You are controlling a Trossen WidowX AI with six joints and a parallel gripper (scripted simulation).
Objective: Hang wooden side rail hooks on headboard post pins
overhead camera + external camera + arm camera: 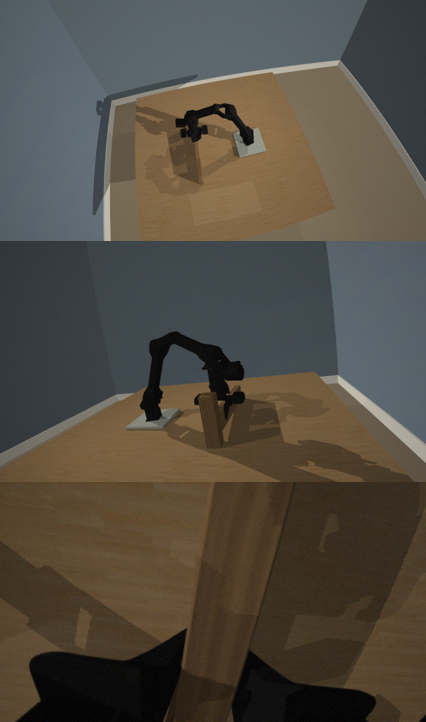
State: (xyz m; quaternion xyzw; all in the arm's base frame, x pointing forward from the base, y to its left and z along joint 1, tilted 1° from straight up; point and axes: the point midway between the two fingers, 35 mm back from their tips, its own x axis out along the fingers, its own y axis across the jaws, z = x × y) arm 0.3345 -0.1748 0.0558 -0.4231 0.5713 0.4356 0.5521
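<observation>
My gripper tip is 3 cm past the wooden headboard post, 11 cm to the left of it and 4 cm below it.
</observation>
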